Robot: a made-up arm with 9 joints.
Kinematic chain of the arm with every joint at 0, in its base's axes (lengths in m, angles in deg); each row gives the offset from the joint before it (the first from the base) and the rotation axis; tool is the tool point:
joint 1: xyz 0 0 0.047 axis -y
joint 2: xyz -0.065 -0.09 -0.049 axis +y
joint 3: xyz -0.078 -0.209 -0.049 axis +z
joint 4: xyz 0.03 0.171 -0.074 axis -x
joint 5: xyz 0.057 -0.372 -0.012 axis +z
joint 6: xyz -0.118 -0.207 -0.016 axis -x
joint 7: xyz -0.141 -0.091 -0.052 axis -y
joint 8: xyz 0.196 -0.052 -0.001 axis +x
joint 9: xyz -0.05 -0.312 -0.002 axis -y
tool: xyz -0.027 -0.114 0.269
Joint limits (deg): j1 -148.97..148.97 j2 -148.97..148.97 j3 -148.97..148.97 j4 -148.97..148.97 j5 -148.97..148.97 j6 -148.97..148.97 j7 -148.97..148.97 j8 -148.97..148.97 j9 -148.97..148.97
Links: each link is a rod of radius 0.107 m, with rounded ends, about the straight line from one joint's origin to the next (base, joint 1, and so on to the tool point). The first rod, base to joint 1, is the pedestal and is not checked.
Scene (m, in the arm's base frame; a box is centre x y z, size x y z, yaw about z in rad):
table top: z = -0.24
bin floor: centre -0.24 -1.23 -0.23 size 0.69 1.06 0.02 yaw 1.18
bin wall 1: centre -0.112 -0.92 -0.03 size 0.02 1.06 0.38 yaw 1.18
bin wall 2: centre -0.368 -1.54 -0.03 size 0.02 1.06 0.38 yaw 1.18
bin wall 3: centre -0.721 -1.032 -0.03 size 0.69 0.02 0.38 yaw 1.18
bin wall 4: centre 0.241 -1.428 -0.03 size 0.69 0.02 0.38 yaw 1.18
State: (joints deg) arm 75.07 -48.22 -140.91 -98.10 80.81 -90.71 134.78 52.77 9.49
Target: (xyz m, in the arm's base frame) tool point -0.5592 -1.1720 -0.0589
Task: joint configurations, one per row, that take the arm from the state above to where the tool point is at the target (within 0.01 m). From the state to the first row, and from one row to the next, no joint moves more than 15 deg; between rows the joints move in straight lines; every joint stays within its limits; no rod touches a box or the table.
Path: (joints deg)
1: 84.47 -59.28 -135.99 -112.69 80.71 -92.34 134.69 50.58 8.59
2: 93.88 -70.34 -131.08 -127.28 80.60 -93.97 134.60 48.38 7.70
3: 103.28 -81.40 -126.16 -141.87 80.50 -95.60 134.50 46.19 6.80

